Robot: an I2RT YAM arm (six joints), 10 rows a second.
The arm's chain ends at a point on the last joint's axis. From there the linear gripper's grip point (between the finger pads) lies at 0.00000 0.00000 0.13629 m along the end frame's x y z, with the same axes.
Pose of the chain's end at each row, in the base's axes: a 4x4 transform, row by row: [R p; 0 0 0 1], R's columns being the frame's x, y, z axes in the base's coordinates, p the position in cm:
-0.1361 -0.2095 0.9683 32.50; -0.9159 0.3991 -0.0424 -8.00; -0.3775 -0.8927 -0.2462 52.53; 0 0 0 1
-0.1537 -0.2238 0.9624 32.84; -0.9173 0.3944 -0.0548 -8.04; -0.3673 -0.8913 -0.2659 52.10; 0 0 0 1
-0.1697 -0.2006 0.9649 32.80; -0.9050 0.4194 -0.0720 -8.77; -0.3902 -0.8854 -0.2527 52.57; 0 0 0 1
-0.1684 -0.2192 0.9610 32.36; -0.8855 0.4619 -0.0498 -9.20; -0.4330 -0.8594 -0.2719 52.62; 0 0 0 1
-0.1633 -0.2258 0.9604 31.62; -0.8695 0.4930 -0.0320 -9.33; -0.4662 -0.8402 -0.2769 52.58; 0 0 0 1
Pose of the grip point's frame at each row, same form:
-0.1361 -0.2095 0.9683 45.70; -0.9159 0.3991 -0.0424 -8.58; -0.3775 -0.8927 -0.2462 49.17; 0 0 0 1
-0.1537 -0.2238 0.9624 45.96; -0.9173 0.3944 -0.0548 -8.79; -0.3673 -0.8913 -0.2659 48.48; 0 0 0 1
-0.1697 -0.2006 0.9649 45.95; -0.9050 0.4194 -0.0720 -9.75; -0.3902 -0.8854 -0.2527 49.13; 0 0 0 1
-0.1684 -0.2192 0.9610 45.46; -0.8855 0.4619 -0.0498 -9.88; -0.4330 -0.8594 -0.2719 48.91; 0 0 0 1
-0.1633 -0.2258 0.9604 44.71; -0.8695 0.4930 -0.0320 -9.77; -0.4662 -0.8402 -0.2769 48.81; 0 0 0 1

